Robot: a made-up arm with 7 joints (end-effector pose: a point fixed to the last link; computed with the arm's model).
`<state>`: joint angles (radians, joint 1 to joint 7).
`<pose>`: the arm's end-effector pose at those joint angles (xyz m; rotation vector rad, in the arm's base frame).
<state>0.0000 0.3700 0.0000 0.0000 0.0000 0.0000 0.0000</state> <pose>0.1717 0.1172 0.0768 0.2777 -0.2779 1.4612</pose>
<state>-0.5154 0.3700 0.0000 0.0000 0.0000 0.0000 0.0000</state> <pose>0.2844 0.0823 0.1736 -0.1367 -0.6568 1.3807</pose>
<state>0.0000 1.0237 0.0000 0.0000 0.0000 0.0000 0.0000</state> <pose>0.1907 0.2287 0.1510 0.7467 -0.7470 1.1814</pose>
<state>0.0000 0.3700 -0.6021 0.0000 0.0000 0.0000 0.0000</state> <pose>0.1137 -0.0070 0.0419 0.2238 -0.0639 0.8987</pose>
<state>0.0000 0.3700 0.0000 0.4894 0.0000 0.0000 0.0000</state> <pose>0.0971 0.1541 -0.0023 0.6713 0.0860 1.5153</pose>
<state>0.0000 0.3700 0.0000 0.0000 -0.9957 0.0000 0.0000</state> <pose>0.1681 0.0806 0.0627 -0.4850 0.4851 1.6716</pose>
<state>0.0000 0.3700 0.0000 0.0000 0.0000 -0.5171 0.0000</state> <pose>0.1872 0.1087 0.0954 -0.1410 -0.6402 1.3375</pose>
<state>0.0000 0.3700 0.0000 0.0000 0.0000 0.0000 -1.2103</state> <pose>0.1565 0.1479 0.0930 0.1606 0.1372 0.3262</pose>
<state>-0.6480 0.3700 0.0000 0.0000 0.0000 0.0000 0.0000</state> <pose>0.3037 0.0717 0.2066 -0.2440 -0.7508 1.3488</pose>
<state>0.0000 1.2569 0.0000 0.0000 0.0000 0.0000 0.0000</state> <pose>0.2012 0.2533 0.1921 0.9059 -0.9062 1.0554</pose>
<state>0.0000 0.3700 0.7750 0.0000 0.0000 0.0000 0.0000</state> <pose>0.1278 0.2753 0.1514 0.3322 -0.5790 2.1773</pose>
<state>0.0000 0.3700 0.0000 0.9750 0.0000 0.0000 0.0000</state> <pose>-0.0086 0.1776 -0.0378 1.0550 0.4646 1.5048</pose>
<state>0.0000 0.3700 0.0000 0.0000 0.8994 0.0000 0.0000</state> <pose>0.1803 0.1258 0.1105 0.9143 -0.9146 1.0482</pose>
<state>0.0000 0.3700 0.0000 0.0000 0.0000 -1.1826 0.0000</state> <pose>0.1891 0.0971 0.1258 -0.6770 -1.0669 1.0803</pose>
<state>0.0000 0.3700 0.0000 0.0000 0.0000 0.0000 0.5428</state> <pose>0.1884 0.1142 0.0714 0.3179 -0.4853 1.9638</pose>
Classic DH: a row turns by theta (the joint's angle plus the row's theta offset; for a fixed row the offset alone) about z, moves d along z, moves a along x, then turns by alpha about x. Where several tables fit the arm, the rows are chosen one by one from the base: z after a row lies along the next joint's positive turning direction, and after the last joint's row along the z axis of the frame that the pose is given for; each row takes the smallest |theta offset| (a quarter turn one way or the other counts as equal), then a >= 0, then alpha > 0; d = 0 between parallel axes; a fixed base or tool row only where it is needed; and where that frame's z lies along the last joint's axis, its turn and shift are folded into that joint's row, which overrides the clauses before.
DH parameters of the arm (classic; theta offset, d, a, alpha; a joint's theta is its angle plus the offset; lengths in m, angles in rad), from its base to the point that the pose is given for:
base (fixed): -0.071 0.3194 0.0299 -1.3004
joint 1: -1.3111 0.0605 -0.0144 -1.5708
joint 2: 1.2915 -0.0408 0.01 1.5708
joint 3: 1.5708 -0.1552 0.0076 -1.5708
joint 4: 1.5708 -0.03 0.0185 1.5708
joint 5: 0 0.1917 0.0047 -1.5708
joint 6: -1.5708 0.05 0.0534 1.5708
joint 7: 1.5708 -0.0878 -0.03 -0.2501
tool (fixed): 0.0002 0.0583 0 0

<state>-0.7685 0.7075 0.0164 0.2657 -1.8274 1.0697 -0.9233</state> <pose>0.2809 0.1128 0.1670 -0.8676 0.9588 -0.0816</pose>
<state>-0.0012 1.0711 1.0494 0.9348 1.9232 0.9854 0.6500</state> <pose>0.0267 0.3873 0.2923 -2.2161 0.7642 -0.2868</pose>
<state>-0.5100 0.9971 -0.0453 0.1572 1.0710 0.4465 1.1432</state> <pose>0.2884 0.2220 0.2690 -0.7687 2.5408 -1.3408</pose>
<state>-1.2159 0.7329 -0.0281 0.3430 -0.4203 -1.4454 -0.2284</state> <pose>0.3336 0.1200 0.3698 -1.3641 -1.9053 0.3909</pose>
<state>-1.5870 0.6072 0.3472 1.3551 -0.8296 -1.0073 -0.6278</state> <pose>0.4135 0.1706 0.2521 -1.3656 -1.0101 1.3794</pose>
